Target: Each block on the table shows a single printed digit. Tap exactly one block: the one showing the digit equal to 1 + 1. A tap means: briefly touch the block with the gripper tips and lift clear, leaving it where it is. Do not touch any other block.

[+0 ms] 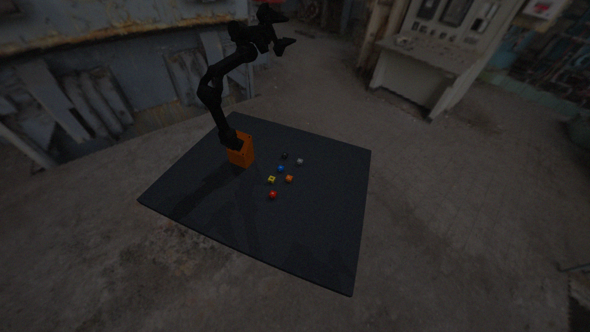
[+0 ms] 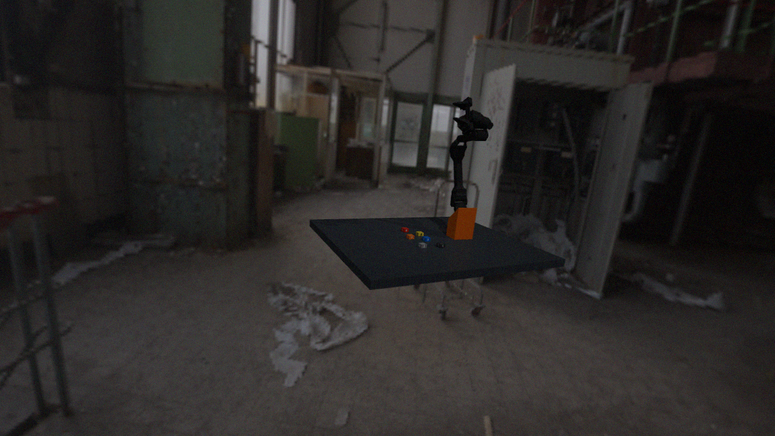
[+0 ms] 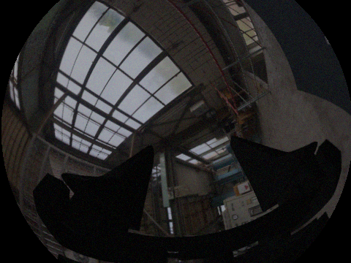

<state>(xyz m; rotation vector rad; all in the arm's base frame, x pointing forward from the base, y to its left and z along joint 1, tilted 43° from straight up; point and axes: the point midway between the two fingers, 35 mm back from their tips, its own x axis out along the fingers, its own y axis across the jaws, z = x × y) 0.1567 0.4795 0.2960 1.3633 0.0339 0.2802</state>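
My gripper tip is 660 mm above the grey block, 90 mm short of it and 20 mm to the right of it. Round my gripper tip: blue block (660 mm below, 80 mm to the right, 20 mm ahead); then black block (660 mm below, 20 mm to the left, 20 mm behind); then orange block (660 mm below, 120 mm to the right, 90 mm ahead).
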